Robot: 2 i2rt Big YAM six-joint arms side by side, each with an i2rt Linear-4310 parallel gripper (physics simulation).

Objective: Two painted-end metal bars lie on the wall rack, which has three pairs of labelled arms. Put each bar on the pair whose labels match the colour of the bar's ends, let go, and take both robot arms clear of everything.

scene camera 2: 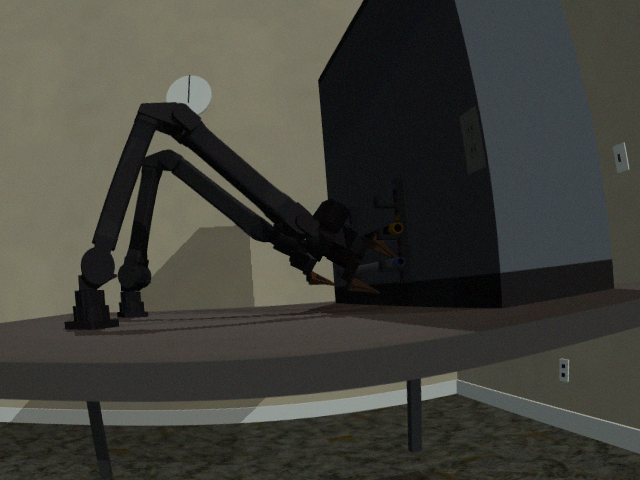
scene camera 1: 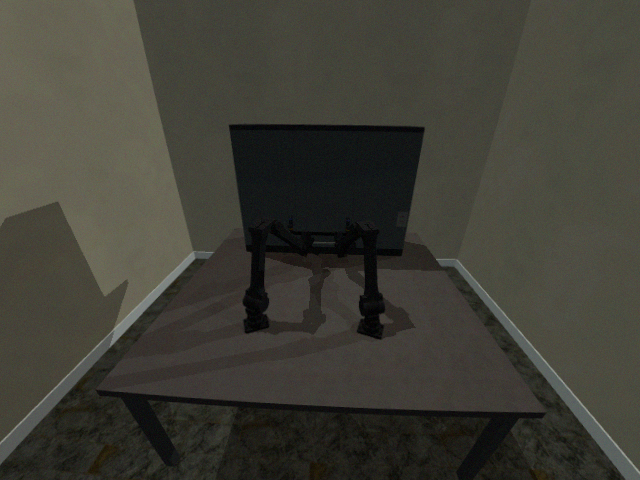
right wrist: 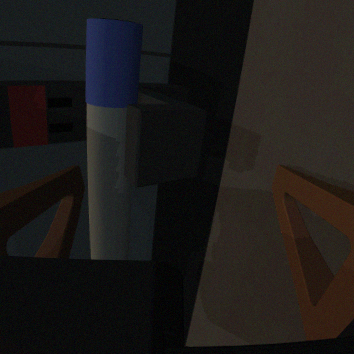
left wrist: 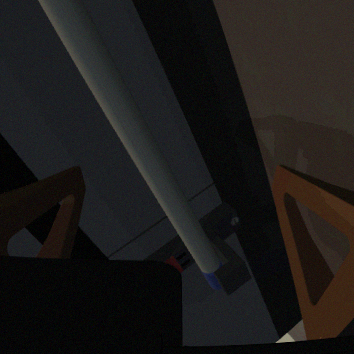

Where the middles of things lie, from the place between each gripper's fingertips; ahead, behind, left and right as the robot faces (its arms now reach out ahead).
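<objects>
As for the blue-ended grey bar (right wrist: 112, 51), my left hand is 80 mm to the left of it and 60 mm short of it.
Counted from my right hand, the blue-ended grey bar is 10 mm ahead, 180 mm to the left and 30 mm above. Going by its middle, the blue-ended grey bar is nearer to my left hand than to my right hand.
</objects>
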